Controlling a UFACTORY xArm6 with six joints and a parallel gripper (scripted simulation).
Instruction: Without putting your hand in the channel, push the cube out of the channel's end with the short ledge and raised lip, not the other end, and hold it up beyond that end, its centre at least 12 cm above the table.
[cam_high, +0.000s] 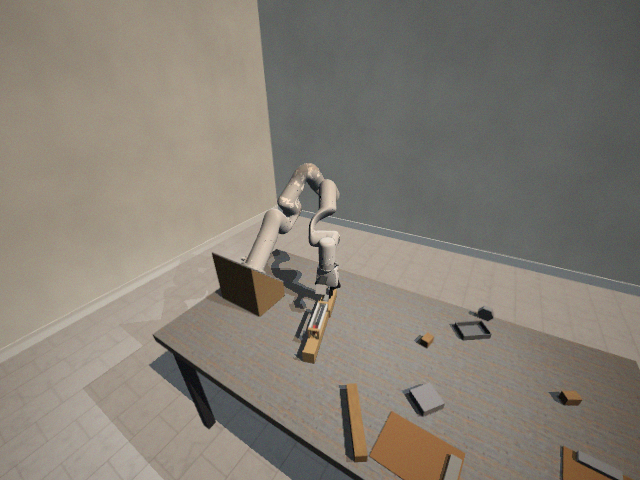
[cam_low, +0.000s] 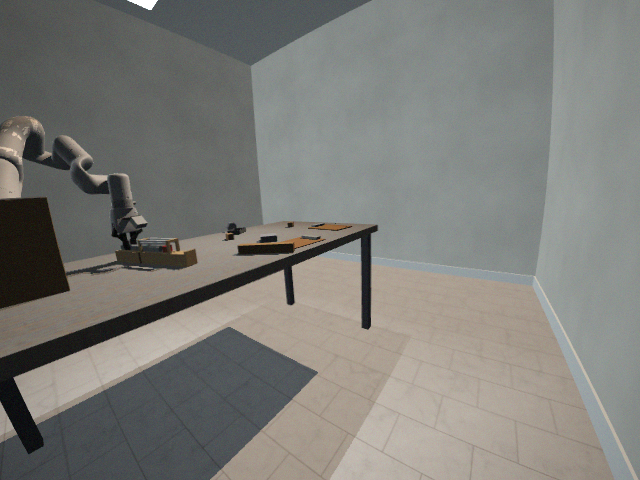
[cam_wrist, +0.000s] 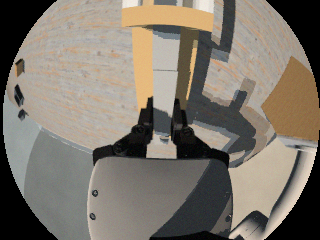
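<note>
The red cube lies 22 cm to the right of my hand, 6 cm ahead of it and 1 cm below it. The rest, counted from my hand: channel (17 cm to the right, 4 cm ahead, 1 cm below); pale grey stick (1 cm below); wooden bar (47 cm to the right, 33 cm ahead, 5 cm below).
</note>
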